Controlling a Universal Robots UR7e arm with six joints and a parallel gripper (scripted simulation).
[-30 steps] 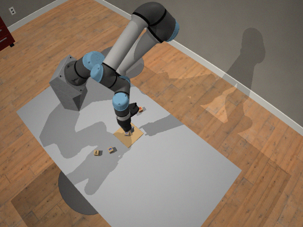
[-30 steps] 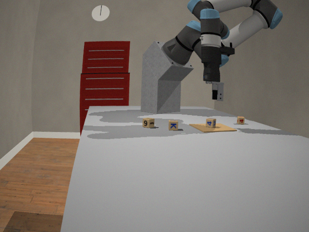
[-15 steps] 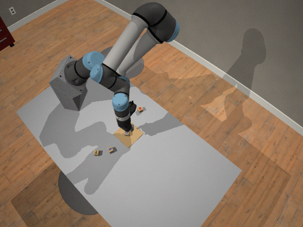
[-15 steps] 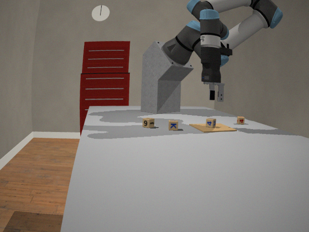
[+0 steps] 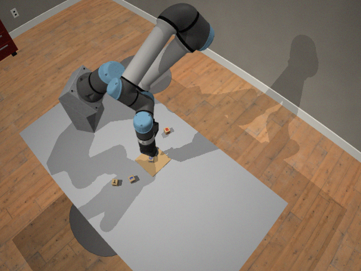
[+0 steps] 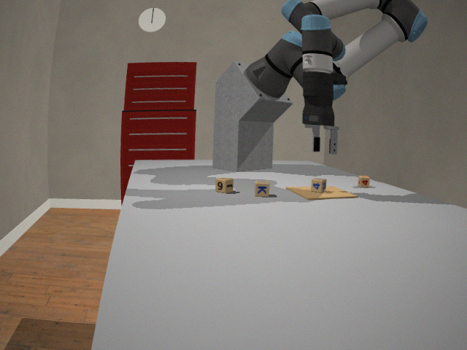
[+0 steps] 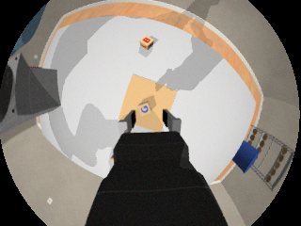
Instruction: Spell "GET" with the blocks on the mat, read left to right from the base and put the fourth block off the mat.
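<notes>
Now: hand 1 cm past the tan mat and 11 cm above it. Round my hand: E block (5 cm ahead, 15 cm to the right, 10 cm below).
</notes>
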